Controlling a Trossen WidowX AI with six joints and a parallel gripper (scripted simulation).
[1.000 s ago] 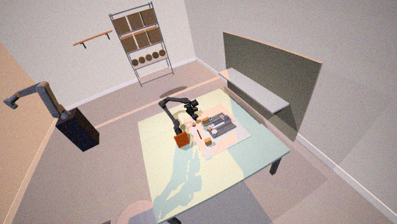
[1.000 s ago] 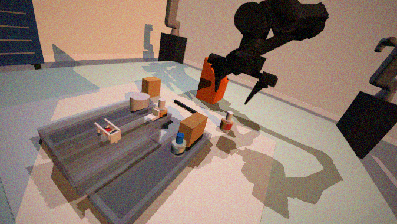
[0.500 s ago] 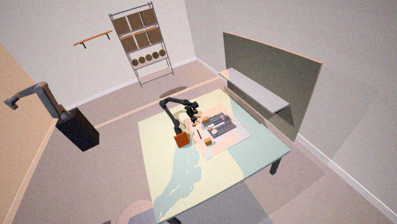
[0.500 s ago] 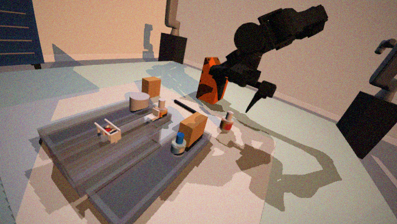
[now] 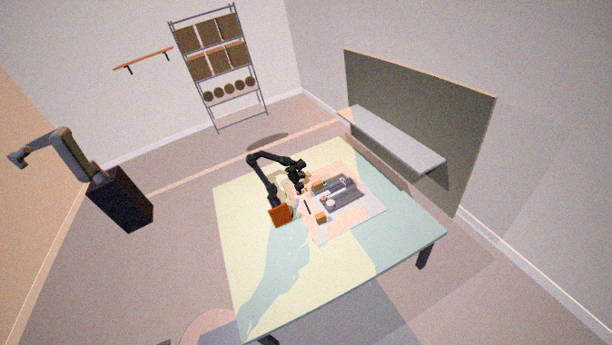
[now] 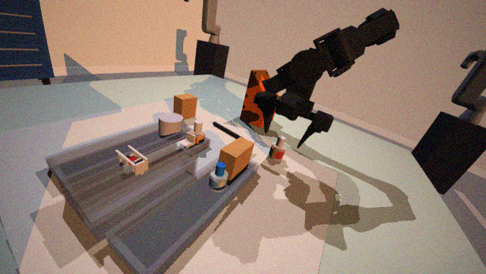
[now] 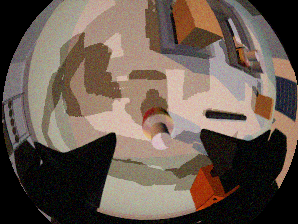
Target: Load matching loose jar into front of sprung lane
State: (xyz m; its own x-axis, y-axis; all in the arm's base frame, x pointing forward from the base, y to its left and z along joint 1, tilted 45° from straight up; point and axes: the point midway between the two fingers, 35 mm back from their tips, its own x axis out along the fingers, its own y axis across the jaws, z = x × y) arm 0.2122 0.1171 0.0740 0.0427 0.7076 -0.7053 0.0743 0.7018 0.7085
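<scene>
Right now the tan cylinder is 12 cm ahead of my gripper tip, 26 cm to the right of it and 3 cm below it. The rest, counted from my gripper tip: cream pusher frame 22 cm ahead, 16 cm to the right, 1 cm below; then blue-capped jar 19 cm ahead, 6 cm to the right, 2 cm below; then black pen 2 cm behind, 16 cm to the right, 5 cm below.
</scene>
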